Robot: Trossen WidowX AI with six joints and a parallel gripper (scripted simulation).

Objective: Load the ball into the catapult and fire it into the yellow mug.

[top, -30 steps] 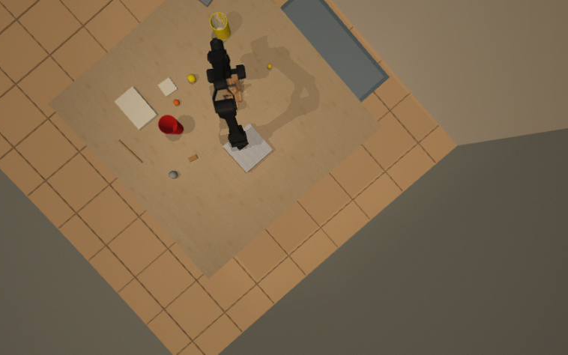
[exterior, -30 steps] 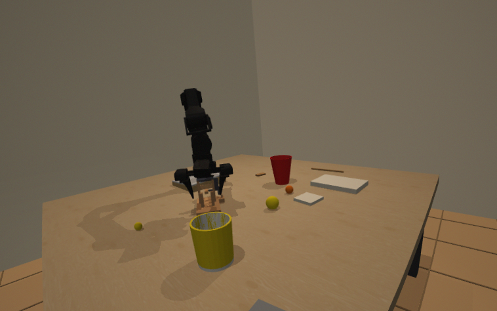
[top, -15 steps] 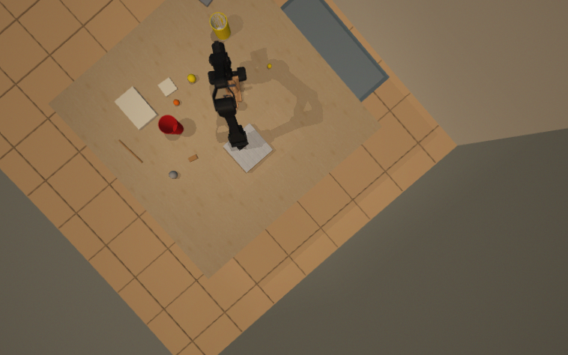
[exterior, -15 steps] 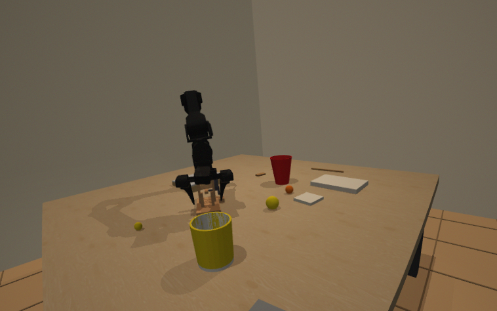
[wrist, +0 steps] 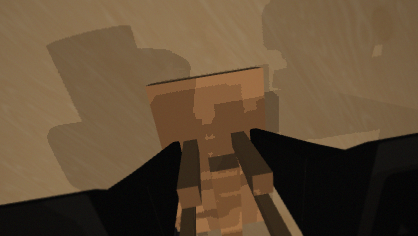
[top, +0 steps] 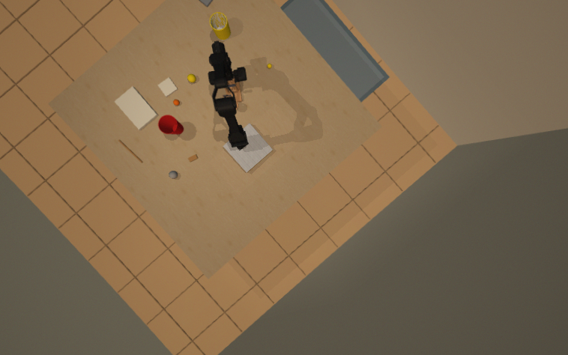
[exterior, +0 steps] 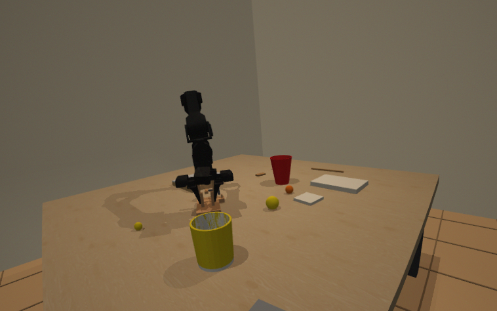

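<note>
Now: gripper tip 31 cm to the right of the orange ball, 10 cm short of it and 2 cm above it. Also, from my gripper tip: wooden catapult: 6 cm behind, 5 cm to the left, 2 cm above; larger yellow ball: 16 cm to the left, 15 cm ahead, 1 cm below; small yellow ball: 22 cm to the right, 5 cm behind, 2 cm below.
</note>
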